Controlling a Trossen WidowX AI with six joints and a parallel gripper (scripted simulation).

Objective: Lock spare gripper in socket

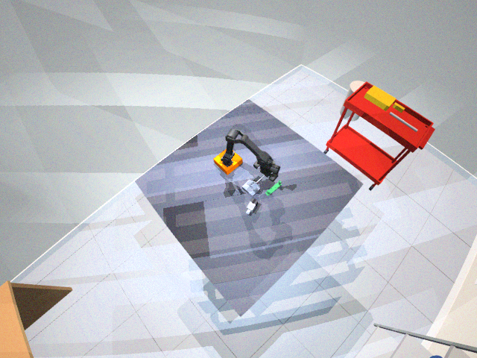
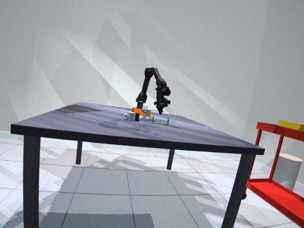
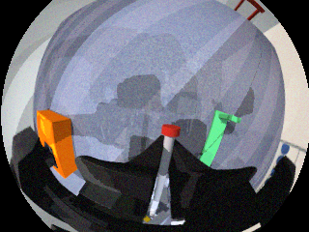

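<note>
My gripper tip is 100 mm short of the green cradle, 40 mm above it and 30 mm to the left of it. The rest, counted from my gripper tip: spare gripper (250 mm to the right, 90 mm ahead, 30 mm below); then mount (140 mm to the right, 10 mm below, 10 mm behind).
</note>
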